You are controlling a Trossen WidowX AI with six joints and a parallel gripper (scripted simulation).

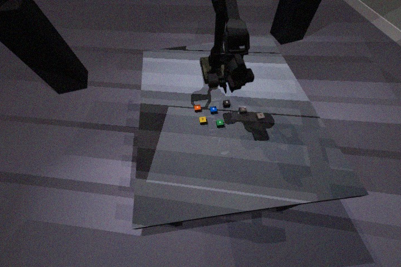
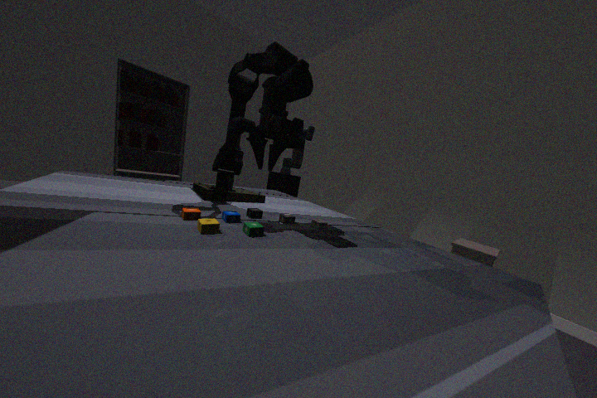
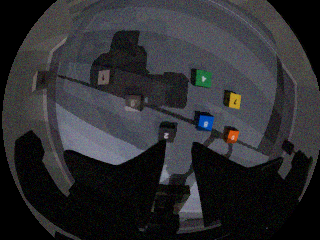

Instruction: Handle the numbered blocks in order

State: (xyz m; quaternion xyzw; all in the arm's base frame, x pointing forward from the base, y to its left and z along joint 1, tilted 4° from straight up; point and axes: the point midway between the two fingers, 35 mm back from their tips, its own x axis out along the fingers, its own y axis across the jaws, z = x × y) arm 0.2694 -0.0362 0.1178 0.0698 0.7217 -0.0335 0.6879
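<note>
My gripper tip is 70 mm short of the green block, 60 mm to the left of it and 120 mm above it. Also, from my gripper tip: grey block 30 mm ahead, 80 mm to the left, 120 mm below; then dark block 40 mm behind, 20 mm to the left, 120 mm below; then blue block 20 mm behind, 70 mm to the right, 120 mm below.
</note>
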